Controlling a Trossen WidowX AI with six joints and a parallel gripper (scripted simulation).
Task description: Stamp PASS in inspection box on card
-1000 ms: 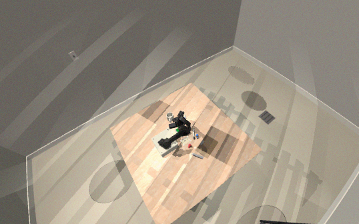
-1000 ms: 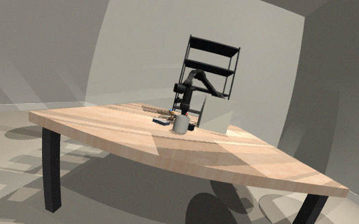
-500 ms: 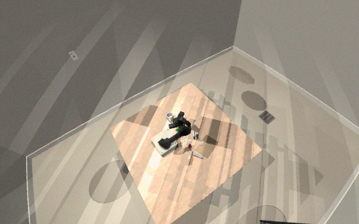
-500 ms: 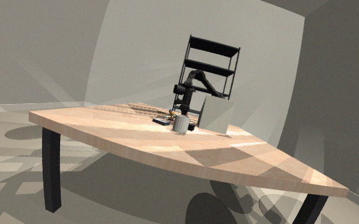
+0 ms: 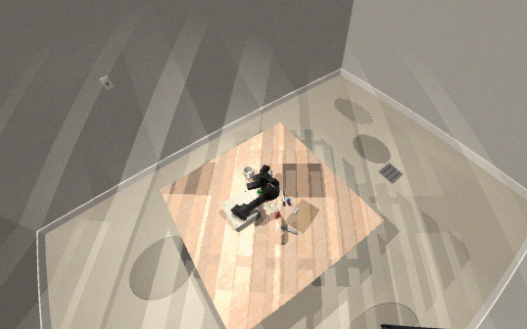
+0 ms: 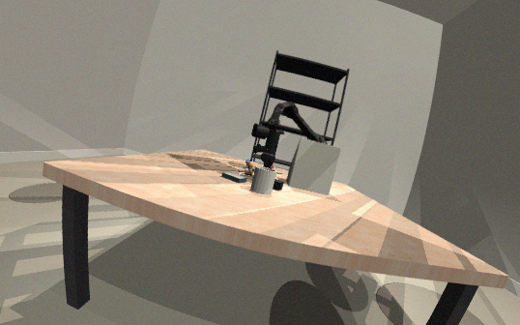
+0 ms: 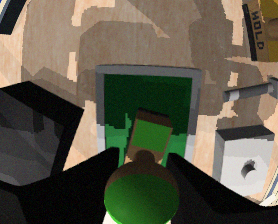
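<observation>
Right now the green-knobbed PASS stamp is right at my gripper tip. Round my gripper tip: dark block: 90 mm to the left, 20 mm below, 20 mm behind; then green ink pad: 30 mm below; then grey block: 70 mm to the right, 20 mm below, 20 mm behind.
</observation>
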